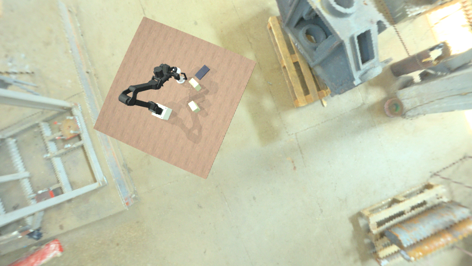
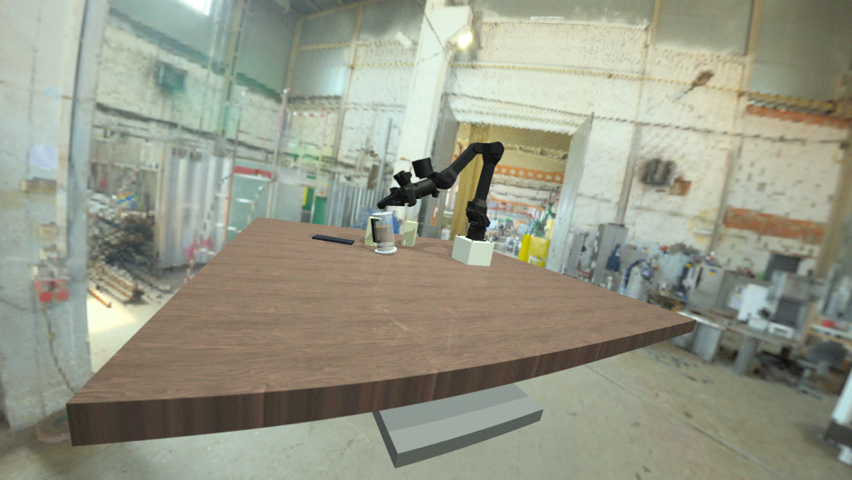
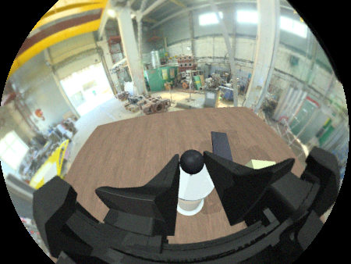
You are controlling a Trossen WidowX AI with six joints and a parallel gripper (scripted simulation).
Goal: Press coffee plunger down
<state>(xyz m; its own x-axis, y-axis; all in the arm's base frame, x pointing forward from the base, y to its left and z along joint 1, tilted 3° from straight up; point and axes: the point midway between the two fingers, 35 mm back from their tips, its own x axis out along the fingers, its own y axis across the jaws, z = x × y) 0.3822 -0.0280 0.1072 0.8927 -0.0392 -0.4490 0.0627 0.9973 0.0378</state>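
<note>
My gripper tip is 90 mm above the coffee press, 20 mm past it and 10 mm to the left of it. From my gripper tip the other things lie so: dark flat slab (170 mm below, 160 mm to the right, 110 mm ahead).
</note>
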